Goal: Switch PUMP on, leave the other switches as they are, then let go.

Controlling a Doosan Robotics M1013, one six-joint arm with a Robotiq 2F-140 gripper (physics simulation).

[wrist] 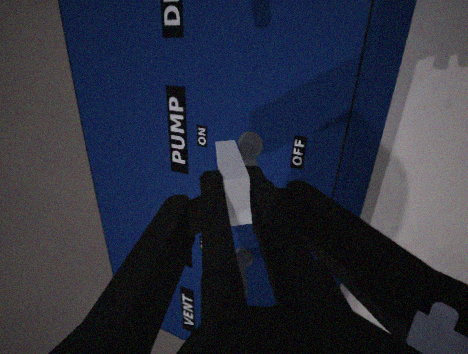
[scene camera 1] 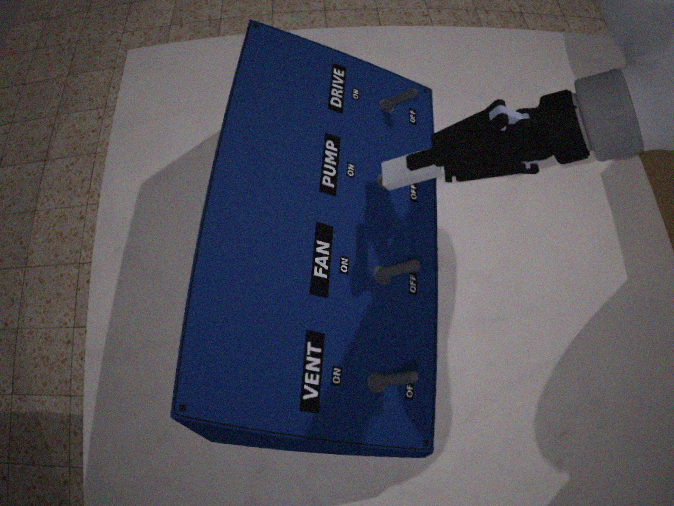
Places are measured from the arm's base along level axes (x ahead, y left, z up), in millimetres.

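Pixels of known places: gripper, fingertip midpoint: (wrist: 226, 158) (scene camera 1: 385, 176).
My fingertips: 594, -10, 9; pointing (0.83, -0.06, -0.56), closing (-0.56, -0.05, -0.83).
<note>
For each thing: its top centre in the pictures, then the offset to it from my fingertips, as dx, dy, dz. "spot": a spot on its surface instead. Level surfaces: height alone.
- PUMP switch at a spot on its surface: (wrist: 250, 144) (scene camera 1: 395, 174) spot: -13, -12, -13
- DRIVE switch at a spot on its surface: (scene camera 1: 400, 100) spot: -29, -120, -4
- FAN switch at a spot on its surface: (scene camera 1: 398, 270) spot: -7, +117, +0
- VENT switch at a spot on its surface: (scene camera 1: 393, 379) spot: +5, +234, +0
- pale table top at its surface level: dz -117
The PUMP switch (scene camera 1: 380, 181) (wrist: 250, 144) shows its round grey base between the ON and OFF marks. Its lever is mostly hidden by the fingers, so its position cannot be told. My gripper (scene camera 1: 387, 173) (wrist: 226, 158) is shut and empty. Its pale fingertips are right at this switch, on the ON side of its base in the wrist view; contact cannot be made out. The DRIVE switch (scene camera 1: 400, 100), the FAN switch (scene camera 1: 398, 270) and the VENT switch (scene camera 1: 393, 379) have their levers leaning toward OFF.
The blue switch panel (scene camera 1: 250, 245) (wrist: 125, 75) stands on a pale table top (scene camera 1: 517, 261). The DRIVE and FAN switches stand on either side of the PUMP switch. The arm reaches in from the right in the scene view, past the panel's OFF-side edge. Tiled floor shows beyond the table.
</note>
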